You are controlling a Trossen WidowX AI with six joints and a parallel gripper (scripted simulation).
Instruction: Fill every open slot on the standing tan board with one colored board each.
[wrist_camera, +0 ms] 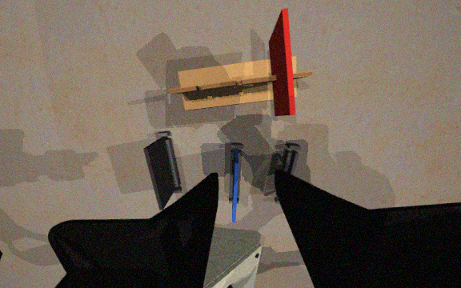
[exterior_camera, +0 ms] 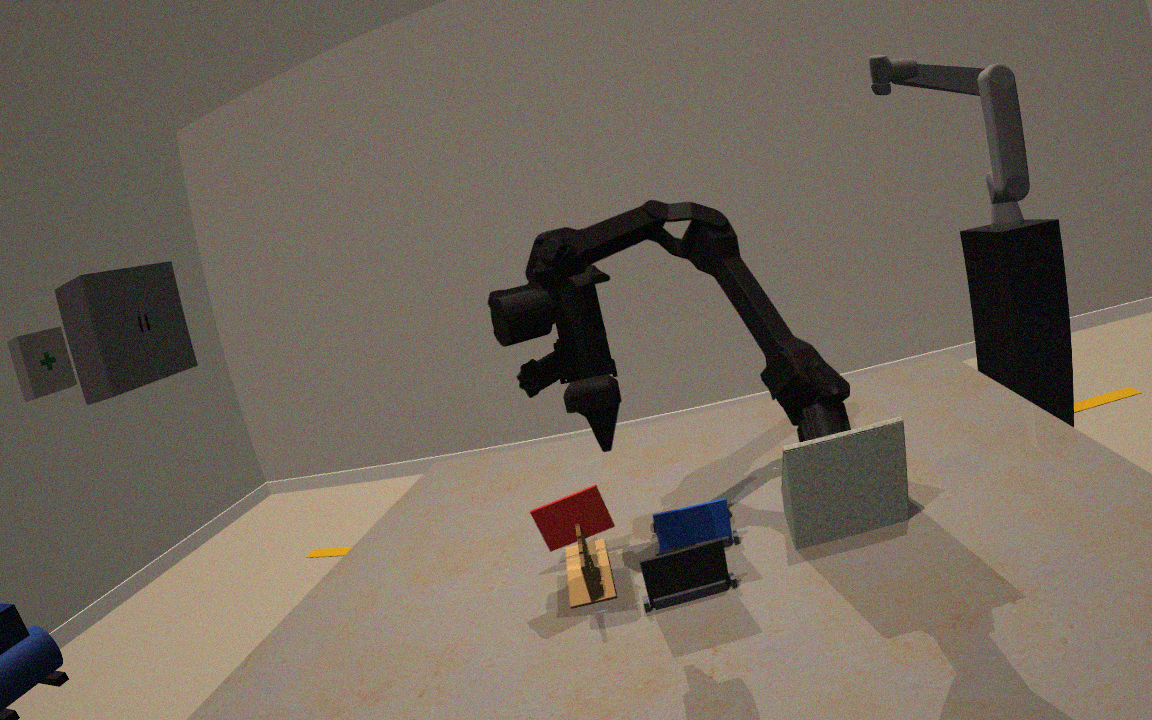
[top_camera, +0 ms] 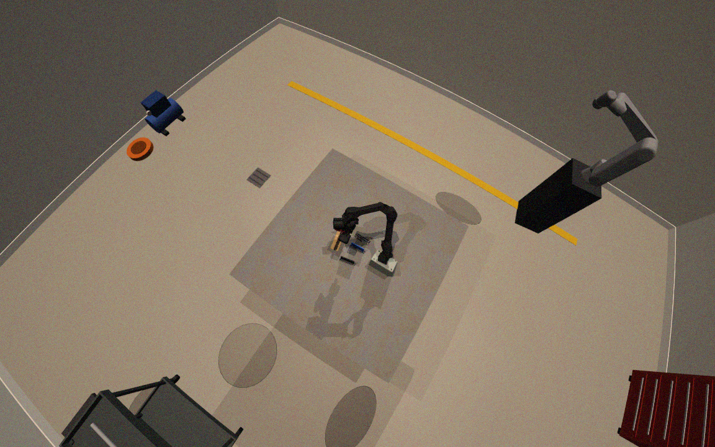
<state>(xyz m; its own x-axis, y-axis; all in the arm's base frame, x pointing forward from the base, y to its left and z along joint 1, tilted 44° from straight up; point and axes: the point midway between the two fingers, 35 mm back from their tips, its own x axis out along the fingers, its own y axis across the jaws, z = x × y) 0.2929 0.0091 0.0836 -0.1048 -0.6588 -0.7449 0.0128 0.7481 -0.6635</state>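
Right now my gripper tip is 15 cm above the blue board, 9 cm past it and 1 cm to the right of it. Round my gripper tip: tan board: 15 cm below, 7 cm ahead; red board: 12 cm below, 7 cm ahead, 5 cm to the right; black board: 15 cm below, 13 cm to the left, 6 cm behind.
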